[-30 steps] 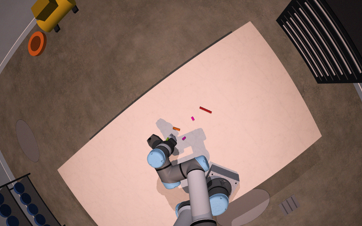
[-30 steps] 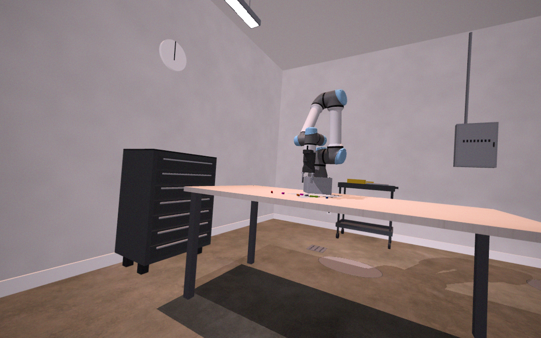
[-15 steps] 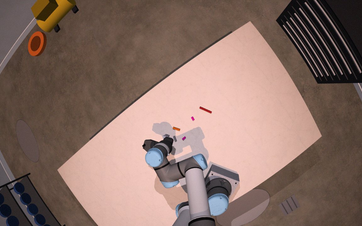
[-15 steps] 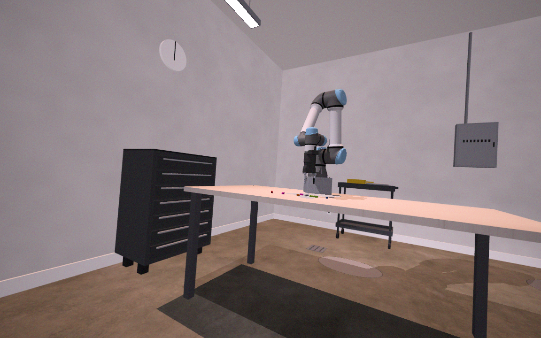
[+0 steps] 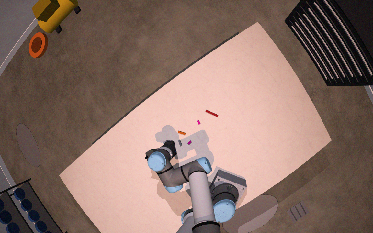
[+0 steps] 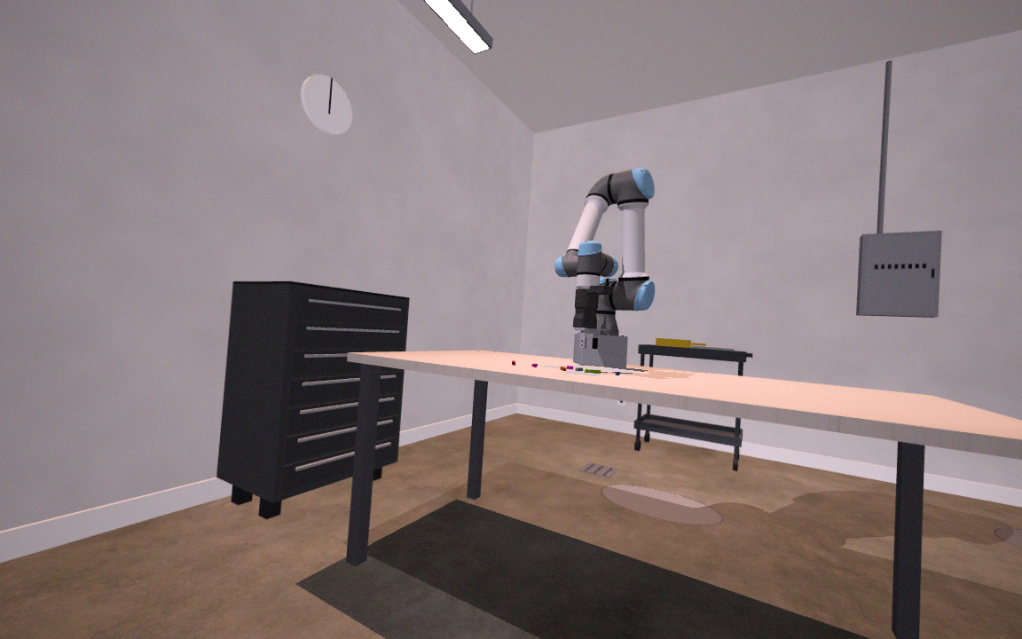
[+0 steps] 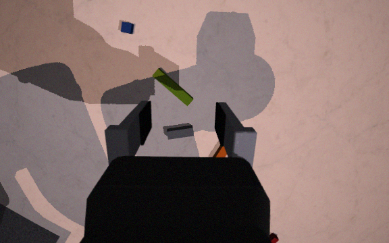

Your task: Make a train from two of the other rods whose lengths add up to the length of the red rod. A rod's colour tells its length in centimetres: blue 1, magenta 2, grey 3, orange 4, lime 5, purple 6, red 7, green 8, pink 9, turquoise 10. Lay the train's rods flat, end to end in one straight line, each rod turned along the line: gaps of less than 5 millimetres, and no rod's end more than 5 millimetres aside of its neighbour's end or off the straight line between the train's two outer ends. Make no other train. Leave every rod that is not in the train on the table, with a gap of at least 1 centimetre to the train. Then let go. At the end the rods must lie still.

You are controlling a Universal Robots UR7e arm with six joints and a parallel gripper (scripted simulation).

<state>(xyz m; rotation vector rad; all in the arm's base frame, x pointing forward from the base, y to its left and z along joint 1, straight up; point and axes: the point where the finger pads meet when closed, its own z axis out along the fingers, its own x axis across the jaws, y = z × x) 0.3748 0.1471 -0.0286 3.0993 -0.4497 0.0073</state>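
Now: the lime rod 9 cm below my hand, 1 cm to the left of it and 1 cm behind it. The rest, counted from my hand: blue rod (9 cm to the left, 9 cm below, 4 cm behind); orange rod (9 cm below, 7 cm to the right, 3 cm ahead); grey rod (9 cm below, 4 cm to the right, 2 cm behind).
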